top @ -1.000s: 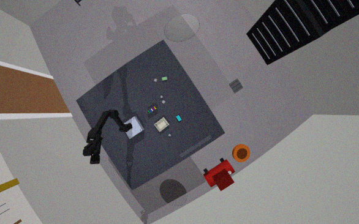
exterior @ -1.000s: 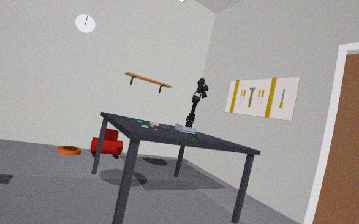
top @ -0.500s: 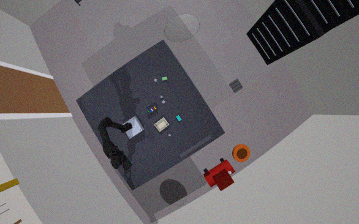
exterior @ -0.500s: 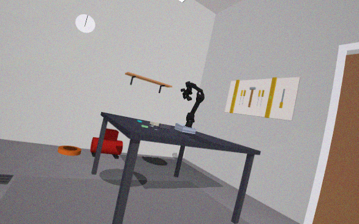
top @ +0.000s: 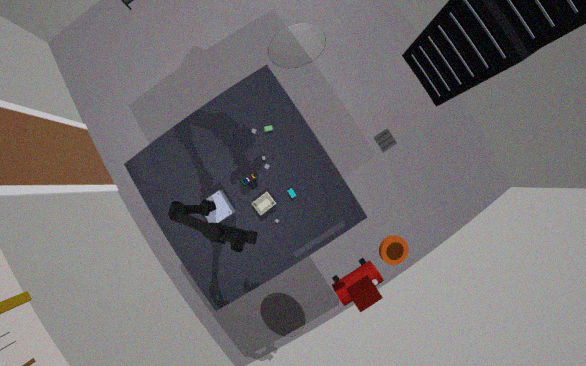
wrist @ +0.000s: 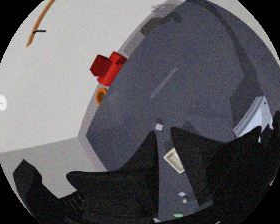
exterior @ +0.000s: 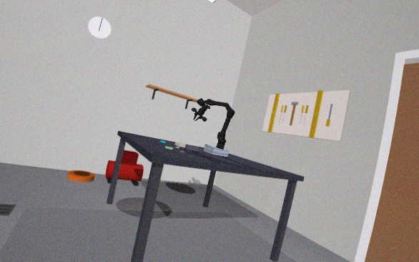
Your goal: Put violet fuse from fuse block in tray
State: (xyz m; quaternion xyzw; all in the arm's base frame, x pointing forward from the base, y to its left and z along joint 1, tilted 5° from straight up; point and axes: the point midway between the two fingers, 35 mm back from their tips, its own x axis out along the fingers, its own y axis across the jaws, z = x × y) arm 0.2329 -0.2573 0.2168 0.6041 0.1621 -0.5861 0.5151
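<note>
Now: the violet fuse 8 cm ahead of my gripper tip, 32 cm to the left of it and 25 cm below it. Also, from my gripper tip: blue fuse: 4 cm ahead, 32 cm to the left, 25 cm below; then cream tray: 9 cm ahead, 13 cm to the left, 28 cm below; then green fuse: 2 cm ahead, 31 cm to the left, 25 cm below.
</note>
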